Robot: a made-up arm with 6 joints.
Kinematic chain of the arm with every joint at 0, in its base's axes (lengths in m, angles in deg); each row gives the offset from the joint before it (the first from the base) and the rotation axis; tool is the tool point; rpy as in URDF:
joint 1: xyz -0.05 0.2 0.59 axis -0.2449 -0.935 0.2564
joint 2: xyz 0 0.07 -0.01 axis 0.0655 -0.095 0.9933
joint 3: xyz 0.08 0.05 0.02 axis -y
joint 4: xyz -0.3 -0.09 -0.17 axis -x
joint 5: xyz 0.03 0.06 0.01 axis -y
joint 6: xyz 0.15 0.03 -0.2 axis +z
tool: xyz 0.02 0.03 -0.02 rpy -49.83 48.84 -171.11
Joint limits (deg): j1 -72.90..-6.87 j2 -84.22..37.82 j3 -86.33..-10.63 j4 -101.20..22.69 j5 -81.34..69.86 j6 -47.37..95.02
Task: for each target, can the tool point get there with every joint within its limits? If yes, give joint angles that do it. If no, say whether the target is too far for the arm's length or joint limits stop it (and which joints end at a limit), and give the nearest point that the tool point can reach.
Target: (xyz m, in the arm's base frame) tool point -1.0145 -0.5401 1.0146
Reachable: no: too far | nearest point -0.4302 -0.0570 0.7810 | short by 0.793 m
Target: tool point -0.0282 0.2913 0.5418
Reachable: yes | joints -59.89 -18.13 -46.62 -76.46 40.70 -3.44
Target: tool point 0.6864 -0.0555 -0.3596
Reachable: no: too far | nearest point 0.3596 0.1667 0.4379 | short by 0.890 m
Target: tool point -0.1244 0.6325 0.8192
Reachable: yes | joints -40.73 -43.55 -56.36 -0.81 -36.40 61.55
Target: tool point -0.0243 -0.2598 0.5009
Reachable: no: joint limits stop it (at a limit: joint 1, joint 3, joint 4, joint 5) | nearest point -0.0489 0.0952 0.5063 | short by 0.356 m
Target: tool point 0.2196 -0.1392 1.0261
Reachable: no: joint limits stop it (at a limit: joint 1, joint 2, joint 3, joint 4, joint 5) | nearest point 0.1581 -0.0803 0.9908 | short by 0.092 m
